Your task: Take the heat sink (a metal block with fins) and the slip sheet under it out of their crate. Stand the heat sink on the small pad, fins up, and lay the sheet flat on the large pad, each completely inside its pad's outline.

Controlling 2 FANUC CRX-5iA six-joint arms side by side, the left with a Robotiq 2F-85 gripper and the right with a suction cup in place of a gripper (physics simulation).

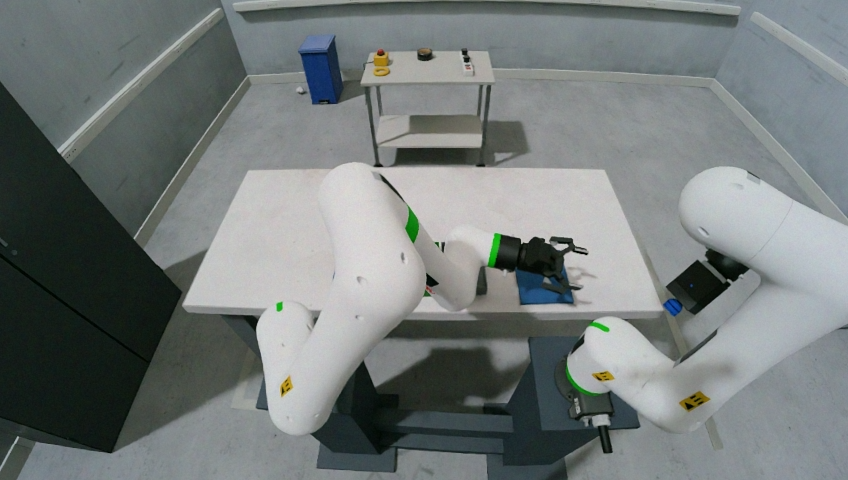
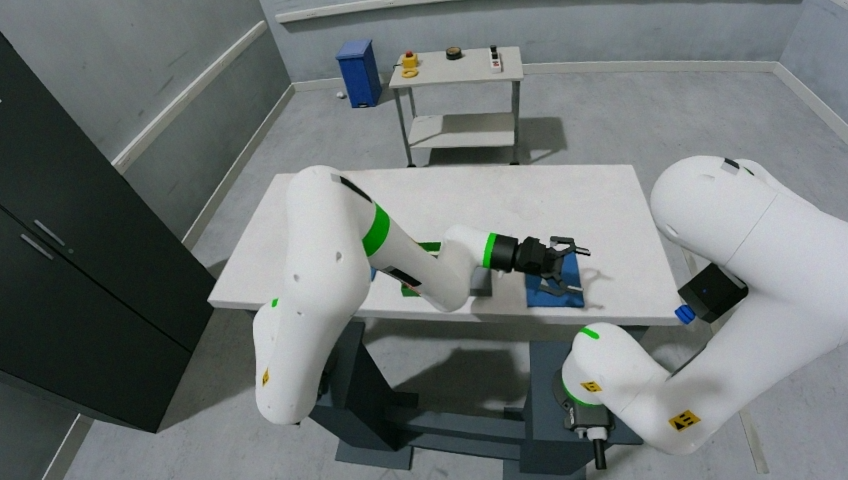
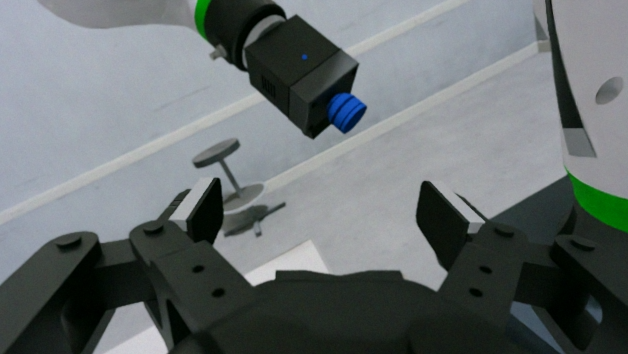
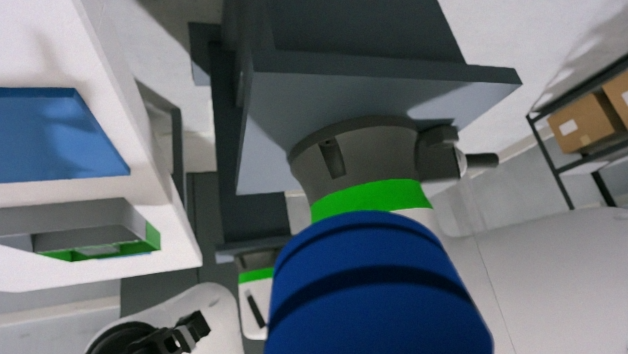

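My left gripper (image 1: 581,269) (image 2: 584,271) (image 3: 322,205) is open and empty, pointing to the right above a blue pad (image 1: 529,294) (image 2: 538,298) (image 4: 60,135). My right suction cup (image 1: 673,306) (image 2: 684,314) (image 3: 347,112) (image 4: 375,280) is blue and carries nothing; it hangs beyond the table's right edge. A green crate (image 2: 429,245) (image 4: 152,237) is mostly hidden behind my left arm. A sliver of another blue surface (image 2: 373,273) shows left of it. I cannot tell which pad is which. The heat sink and slip sheet cannot be made out.
A grey box-like part (image 1: 481,281) (image 2: 480,283) (image 4: 75,215) stands between the green crate and the blue pad. My left arm reaches over the white table (image 1: 285,202) (image 2: 309,208). A cart (image 1: 428,80) (image 2: 455,77) stands behind the table, and a dark cabinet stands at the left.
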